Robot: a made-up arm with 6 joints. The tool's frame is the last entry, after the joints. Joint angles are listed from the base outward.
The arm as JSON. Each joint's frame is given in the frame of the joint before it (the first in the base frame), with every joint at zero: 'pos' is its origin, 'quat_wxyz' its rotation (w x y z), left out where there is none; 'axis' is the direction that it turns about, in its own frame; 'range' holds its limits. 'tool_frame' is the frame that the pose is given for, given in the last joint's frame.
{
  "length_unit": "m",
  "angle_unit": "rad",
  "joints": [
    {
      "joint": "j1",
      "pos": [
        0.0,
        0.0,
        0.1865
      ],
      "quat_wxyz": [
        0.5,
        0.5,
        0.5,
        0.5
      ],
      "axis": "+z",
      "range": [
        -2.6,
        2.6
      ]
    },
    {
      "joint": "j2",
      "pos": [
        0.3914,
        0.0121,
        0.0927
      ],
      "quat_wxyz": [
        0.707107,
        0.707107,
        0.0,
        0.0
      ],
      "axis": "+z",
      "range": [
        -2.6,
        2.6
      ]
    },
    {
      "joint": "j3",
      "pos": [
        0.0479,
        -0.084,
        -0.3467
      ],
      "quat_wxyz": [
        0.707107,
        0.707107,
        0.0,
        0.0
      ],
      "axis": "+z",
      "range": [
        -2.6,
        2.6
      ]
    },
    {
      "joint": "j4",
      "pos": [
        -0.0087,
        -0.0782,
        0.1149
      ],
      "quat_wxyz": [
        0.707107,
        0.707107,
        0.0,
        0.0
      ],
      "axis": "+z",
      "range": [
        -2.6,
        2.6
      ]
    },
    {
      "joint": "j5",
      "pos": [
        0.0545,
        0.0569,
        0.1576
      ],
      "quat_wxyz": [
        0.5,
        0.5,
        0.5,
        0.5
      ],
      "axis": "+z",
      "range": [
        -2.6,
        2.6
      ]
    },
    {
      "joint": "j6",
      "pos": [
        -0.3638,
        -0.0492,
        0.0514
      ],
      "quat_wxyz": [
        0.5,
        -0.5,
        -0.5,
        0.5
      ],
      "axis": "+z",
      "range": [
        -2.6,
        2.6
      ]
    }
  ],
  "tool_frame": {
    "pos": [
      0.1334,
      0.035,
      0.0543
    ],
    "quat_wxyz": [
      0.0,
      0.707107,
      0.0,
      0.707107
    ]
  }
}
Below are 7 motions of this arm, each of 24 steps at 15 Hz.
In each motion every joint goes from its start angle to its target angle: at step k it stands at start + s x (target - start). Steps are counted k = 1, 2, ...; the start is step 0. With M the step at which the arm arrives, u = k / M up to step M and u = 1 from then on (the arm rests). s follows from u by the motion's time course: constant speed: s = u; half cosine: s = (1 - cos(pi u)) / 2; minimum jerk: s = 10 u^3 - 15 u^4 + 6 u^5.
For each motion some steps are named. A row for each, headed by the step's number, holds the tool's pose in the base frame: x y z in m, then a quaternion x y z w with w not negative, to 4 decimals.
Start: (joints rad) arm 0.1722 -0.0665 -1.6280 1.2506 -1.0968 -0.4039
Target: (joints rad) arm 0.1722 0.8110 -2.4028 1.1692 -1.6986 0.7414
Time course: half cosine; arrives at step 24
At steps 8, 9, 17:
8: -0.2776 -0.1869 0.3655 0.6810 -0.6944 -0.2024 0.1144
9: -0.2988 -0.1501 0.3272 0.6652 -0.7138 -0.2107 0.0604
17: -0.3414 0.2453 0.0913 -0.3705 0.8384 0.1694 0.3620

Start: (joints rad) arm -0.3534 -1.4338 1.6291 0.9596 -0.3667 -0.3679
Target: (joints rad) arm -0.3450 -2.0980 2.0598 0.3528 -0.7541 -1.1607
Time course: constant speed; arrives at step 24
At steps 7, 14, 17, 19, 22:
7: -0.3863 0.2309 0.0784 0.5471 0.4502 -0.6961 0.1159
14: -0.3307 0.1505 0.0560 0.4278 0.6591 -0.5815 0.2108
17: -0.3011 0.1228 0.0442 0.3634 0.7367 -0.5163 0.2422
19: -0.2801 0.1071 0.0357 0.3167 0.7833 -0.4679 0.2592
22: -0.2475 0.0881 0.0223 0.2418 0.8443 -0.3888 0.2784

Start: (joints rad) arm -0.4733 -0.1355 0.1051 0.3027 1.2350 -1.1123
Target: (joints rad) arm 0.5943 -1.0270 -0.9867 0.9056 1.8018 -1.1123
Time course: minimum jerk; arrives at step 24
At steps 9, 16, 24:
9: -0.2363 0.5958 0.3158 -0.5708 0.3464 0.5968 0.4450
16: -0.3506 0.1403 0.5535 -0.3897 -0.1307 0.8616 0.2977
24: -0.3169 -0.0506 0.4978 -0.3392 -0.3485 0.8486 0.2084

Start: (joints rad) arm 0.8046 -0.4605 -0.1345 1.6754 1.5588 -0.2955
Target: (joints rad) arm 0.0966 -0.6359 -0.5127 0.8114 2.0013 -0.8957
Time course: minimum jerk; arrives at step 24
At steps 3, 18, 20, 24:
3: -0.2276 0.1024 0.5483 -0.4666 -0.0756 0.7259 0.4997
18: -0.3286 0.1964 0.4175 -0.5393 0.2239 0.7691 0.2600
20: -0.3419 0.1990 0.4151 -0.5341 0.2479 0.7735 0.2345
24: -0.3489 0.2004 0.4146 -0.5306 0.2603 0.7758 0.2210

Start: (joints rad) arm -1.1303 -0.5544 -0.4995 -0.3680 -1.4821 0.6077
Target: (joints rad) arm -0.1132 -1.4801 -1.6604 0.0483 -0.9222 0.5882
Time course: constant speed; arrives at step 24
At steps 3, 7, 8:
3: 0.1278 0.7344 0.6783 0.1548 -0.3799 0.3168 0.8552
7: 0.2875 0.5500 0.7521 0.3384 -0.2862 0.2384 0.8641
8: 0.3257 0.5079 0.7548 0.3823 -0.2590 0.2208 0.8591

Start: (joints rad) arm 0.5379 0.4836 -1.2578 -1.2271 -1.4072 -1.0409
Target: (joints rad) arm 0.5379 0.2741 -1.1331 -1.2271 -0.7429 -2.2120
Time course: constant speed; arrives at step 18
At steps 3, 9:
3: -0.1291 -0.4067 0.6494 -0.1358 0.5281 -0.6287 0.5543
9: -0.0280 -0.3729 0.5494 -0.2003 0.6383 -0.4470 0.5938

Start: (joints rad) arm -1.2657 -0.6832 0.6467 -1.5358 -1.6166 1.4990
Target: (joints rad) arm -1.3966 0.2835 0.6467 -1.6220 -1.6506 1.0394
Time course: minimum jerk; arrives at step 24
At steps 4, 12, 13, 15, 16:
4: -0.3554 1.0250 -0.1273 -0.3528 -0.3301 0.7648 0.4263
12: -0.2262 1.0294 -0.3904 -0.5864 -0.4450 0.6053 0.3029
13: -0.1941 1.0258 -0.4287 -0.6200 -0.4591 0.5739 0.2748
15: -0.1267 1.0159 -0.4940 -0.6781 -0.4812 0.5116 0.2166
16: -0.0941 1.0101 -0.5197 -0.7014 -0.4890 0.4828 0.1889

